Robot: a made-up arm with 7 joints.
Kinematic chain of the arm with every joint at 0, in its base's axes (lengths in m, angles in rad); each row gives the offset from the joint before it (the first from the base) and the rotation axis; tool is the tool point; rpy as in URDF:
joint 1: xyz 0 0 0.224 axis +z
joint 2: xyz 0 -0.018 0.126 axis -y
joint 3: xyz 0 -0.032 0.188 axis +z
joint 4: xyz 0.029 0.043 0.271 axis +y
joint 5: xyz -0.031 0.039 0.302 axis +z
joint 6: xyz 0 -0.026 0.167 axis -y
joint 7: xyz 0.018 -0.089 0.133 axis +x
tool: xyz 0 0 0 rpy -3.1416 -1.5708 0
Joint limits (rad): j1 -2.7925..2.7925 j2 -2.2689..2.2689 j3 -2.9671..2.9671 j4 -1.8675..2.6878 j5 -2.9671..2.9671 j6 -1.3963..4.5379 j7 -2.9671..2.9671
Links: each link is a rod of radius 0.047 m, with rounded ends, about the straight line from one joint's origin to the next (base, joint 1, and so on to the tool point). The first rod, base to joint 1, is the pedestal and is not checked.
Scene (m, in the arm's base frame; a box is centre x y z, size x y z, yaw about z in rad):
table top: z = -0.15
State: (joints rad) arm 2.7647 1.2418 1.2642 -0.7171 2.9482 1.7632 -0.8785
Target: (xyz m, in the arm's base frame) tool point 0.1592 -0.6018 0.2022
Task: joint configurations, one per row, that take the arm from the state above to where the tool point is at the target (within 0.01 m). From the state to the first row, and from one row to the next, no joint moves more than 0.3 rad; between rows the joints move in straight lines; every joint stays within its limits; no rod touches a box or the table.
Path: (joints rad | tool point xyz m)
1: 2.5078 1.2065 1.0629 -0.9746 2.9529 1.9030 -0.8785 | 0.8081 -0.3418 0.3757
2: 2.2509 1.1711 0.8617 -1.2322 2.9576 2.0429 -0.8785 | 0.6438 -0.4921 0.3054
3: 1.9940 1.1358 0.6604 -1.4897 2.9624 2.1827 -0.8785 | 0.4181 -0.5907 0.2416
4: 1.7371 1.1004 0.4591 -1.7473 2.9671 2.3226 -0.8785 | 0.1592 -0.6018 0.2022

